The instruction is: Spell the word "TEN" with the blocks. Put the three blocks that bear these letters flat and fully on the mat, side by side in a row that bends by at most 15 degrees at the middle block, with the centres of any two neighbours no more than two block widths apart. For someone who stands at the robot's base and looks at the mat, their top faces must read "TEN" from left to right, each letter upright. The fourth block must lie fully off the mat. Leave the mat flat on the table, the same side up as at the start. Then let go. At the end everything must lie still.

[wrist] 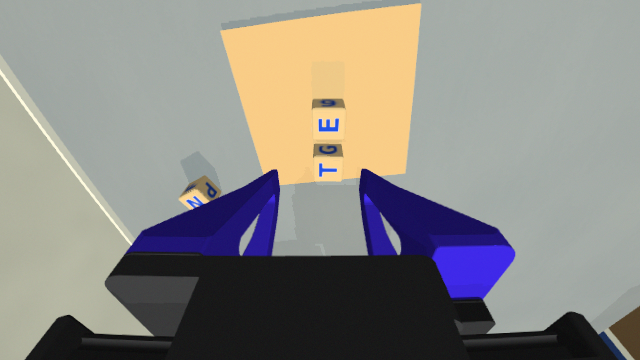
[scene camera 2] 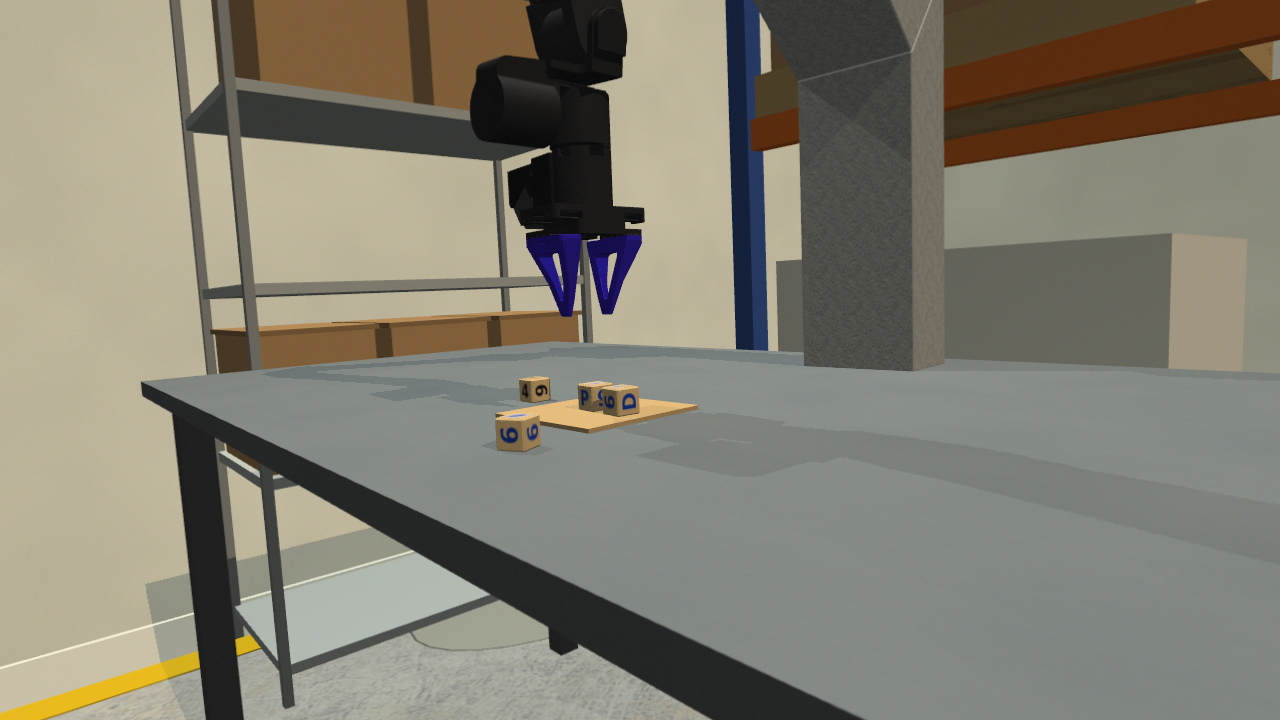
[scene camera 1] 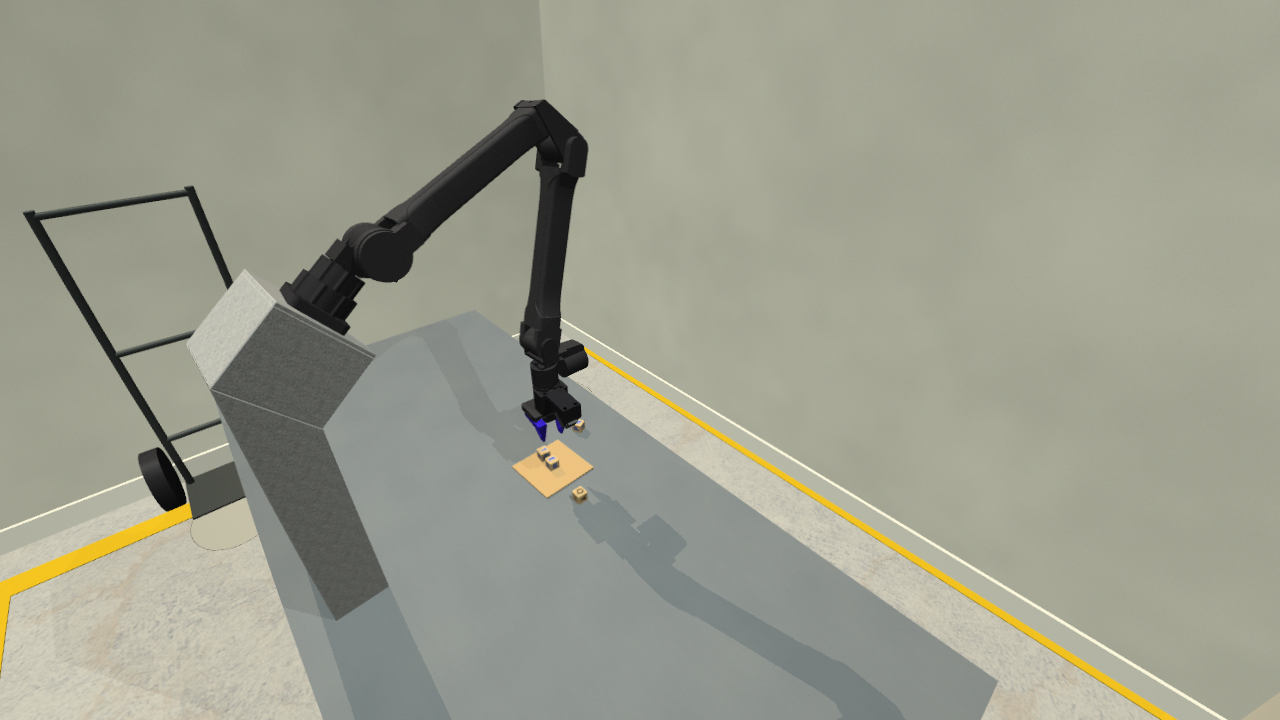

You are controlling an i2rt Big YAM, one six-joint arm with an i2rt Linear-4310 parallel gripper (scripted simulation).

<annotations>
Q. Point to a block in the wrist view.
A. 202,190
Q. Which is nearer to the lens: the block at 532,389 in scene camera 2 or the tan mat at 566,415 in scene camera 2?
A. The tan mat.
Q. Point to a block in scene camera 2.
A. At 518,432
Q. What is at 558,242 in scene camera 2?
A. My gripper.
</annotations>
